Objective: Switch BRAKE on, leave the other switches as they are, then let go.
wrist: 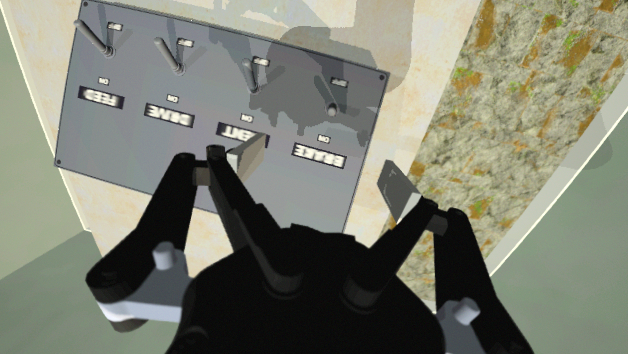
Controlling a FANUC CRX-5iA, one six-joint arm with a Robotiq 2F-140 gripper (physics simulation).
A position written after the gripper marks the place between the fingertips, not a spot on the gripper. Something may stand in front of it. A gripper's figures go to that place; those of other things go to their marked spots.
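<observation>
The gripper (pixel 323 159) sits 20 cm from the lens, while a dark switch panel (pixel 125 114) is 42 cm from the lens.
</observation>
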